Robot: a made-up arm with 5 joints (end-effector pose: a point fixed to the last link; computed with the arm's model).
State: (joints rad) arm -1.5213 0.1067 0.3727 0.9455 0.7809
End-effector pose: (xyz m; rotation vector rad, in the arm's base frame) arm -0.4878 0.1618 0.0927 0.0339 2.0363 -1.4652
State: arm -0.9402 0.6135 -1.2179 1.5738 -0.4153
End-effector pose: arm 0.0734 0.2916 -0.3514 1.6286 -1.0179 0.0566
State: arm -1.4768 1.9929 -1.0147 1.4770 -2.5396
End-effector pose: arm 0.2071 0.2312 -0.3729 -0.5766 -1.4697 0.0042
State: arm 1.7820 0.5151 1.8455 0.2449 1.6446
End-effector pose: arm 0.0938 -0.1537 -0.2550 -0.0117 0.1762 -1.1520
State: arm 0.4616 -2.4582 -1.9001 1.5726 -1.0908
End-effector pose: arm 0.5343 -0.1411 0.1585 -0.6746 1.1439 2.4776
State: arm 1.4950 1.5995 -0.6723 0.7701 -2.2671
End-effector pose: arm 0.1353 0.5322 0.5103 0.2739 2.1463 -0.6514
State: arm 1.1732 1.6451 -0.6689 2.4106 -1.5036
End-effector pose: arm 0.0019 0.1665 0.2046 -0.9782 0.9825 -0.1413
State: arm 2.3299 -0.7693 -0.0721 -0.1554 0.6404
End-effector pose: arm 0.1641 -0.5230 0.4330 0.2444 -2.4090 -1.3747
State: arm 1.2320 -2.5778 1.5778 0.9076 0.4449
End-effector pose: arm 0.1050 -0.0234 -0.2361 0.1765 -1.0783 -2.6970
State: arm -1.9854 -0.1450 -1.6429 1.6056 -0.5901
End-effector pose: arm -0.4171 0.1681 -0.2384 1.6660 -0.1079 0.2817
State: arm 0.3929 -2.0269 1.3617 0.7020 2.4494
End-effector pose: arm -0.3076 -0.0714 -0.0928 0.3092 0.8070 2.0470
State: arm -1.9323 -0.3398 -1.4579 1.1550 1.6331
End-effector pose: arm -0.4172 0.1045 -0.3799 0.3831 1.3943 -1.3408
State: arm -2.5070 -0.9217 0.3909 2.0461 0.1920
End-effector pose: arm -0.1924 0.0376 0.2614 -0.2719 2.2170 -1.6255
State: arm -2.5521 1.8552 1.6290 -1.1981 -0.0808
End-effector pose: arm -0.1895 0.0408 0.6195 2.2440 1.7152 0.0160
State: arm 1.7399 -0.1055 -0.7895 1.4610 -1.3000
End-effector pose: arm 0.4179 0.1368 0.4892 0.8719 1.9255 -1.8354
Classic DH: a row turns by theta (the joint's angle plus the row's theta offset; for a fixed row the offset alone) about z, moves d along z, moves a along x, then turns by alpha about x. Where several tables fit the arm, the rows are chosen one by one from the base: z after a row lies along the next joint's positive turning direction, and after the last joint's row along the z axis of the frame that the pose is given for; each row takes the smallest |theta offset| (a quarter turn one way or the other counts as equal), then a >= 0, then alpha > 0; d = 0 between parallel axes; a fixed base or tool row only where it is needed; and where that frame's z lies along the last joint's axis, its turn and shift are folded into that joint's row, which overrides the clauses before.
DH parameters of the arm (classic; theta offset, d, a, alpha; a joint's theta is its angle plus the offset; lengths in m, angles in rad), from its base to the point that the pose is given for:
base (fixed): 0 0.0777 0 1.5708
joint 1: -1.5708 -0.0205 0.0992 -1.5708
joint 2: 0 0.1774 0.0217 -1.5708
joint 3: 0 -0.1448 0.2365 1.5708
joint 4: -1.5708 -0.0785 0.071 -1.5708
joint 5: -0.5256 0 -0.0578 3.1416
tool (fixed): 1.0452 -0.3119 0 0

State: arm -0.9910 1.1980 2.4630 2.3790 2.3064
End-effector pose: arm 0.1157 0.0259 -0.0277 1.2809 -0.6553 -0.3252
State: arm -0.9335 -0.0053 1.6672 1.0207 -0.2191
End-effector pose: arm -0.1094 0.1274 0.2868 0.5871 2.1972 -1.1854
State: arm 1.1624 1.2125 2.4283 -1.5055 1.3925
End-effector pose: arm 0.4530 -0.2991 -0.0559 -0.8707 -0.7983 0.6738
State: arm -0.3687 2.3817 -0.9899 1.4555 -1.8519
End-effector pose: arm 0.4932 0.1387 0.1509 0.2508 -2.5836 -1.1156
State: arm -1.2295 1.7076 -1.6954 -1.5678 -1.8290
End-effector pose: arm -0.3980 0.2063 -0.4000 0.2001 1.2135 0.0323
